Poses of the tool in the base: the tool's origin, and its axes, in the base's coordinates. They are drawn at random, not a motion.
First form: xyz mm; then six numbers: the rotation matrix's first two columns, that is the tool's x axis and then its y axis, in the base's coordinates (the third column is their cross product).
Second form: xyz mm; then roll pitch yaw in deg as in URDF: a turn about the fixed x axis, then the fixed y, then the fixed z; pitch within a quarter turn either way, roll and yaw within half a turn. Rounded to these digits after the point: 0 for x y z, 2 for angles.
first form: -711, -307, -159, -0.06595, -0.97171, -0.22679, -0.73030, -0.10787, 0.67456
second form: -711, -307, -159, 136.16, 13.11, -93.88
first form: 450, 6, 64, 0.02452, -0.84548, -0.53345, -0.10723, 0.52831, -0.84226
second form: 450, 6, 64, -95.27, 32.24, -88.34
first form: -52, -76, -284, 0.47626, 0.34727, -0.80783, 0.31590, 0.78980, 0.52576
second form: -52, -76, -284, 63.12, 53.88, 36.10
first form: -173, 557, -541, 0.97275, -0.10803, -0.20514, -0.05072, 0.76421, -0.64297
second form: -173, 557, -541, -41.07, 11.84, -6.34
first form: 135, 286, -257, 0.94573, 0.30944, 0.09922, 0.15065, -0.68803, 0.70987
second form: 135, 286, -257, 134.49, -5.69, 18.12
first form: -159, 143, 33, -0.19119, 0.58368, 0.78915, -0.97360, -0.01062, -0.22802
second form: -159, 143, 33, -21.79, -52.11, 108.14
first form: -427, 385, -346, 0.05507, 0.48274, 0.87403, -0.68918, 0.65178, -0.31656
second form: -427, 385, -346, -40.66, -60.93, 83.49
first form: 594, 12, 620, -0.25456, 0.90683, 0.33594, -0.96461, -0.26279, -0.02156
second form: 594, 12, 620, -1.31, -19.63, 105.68
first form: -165, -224, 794, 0.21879, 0.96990, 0.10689, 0.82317, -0.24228, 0.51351
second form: -165, -224, 794, 148.90, -6.14, 77.29
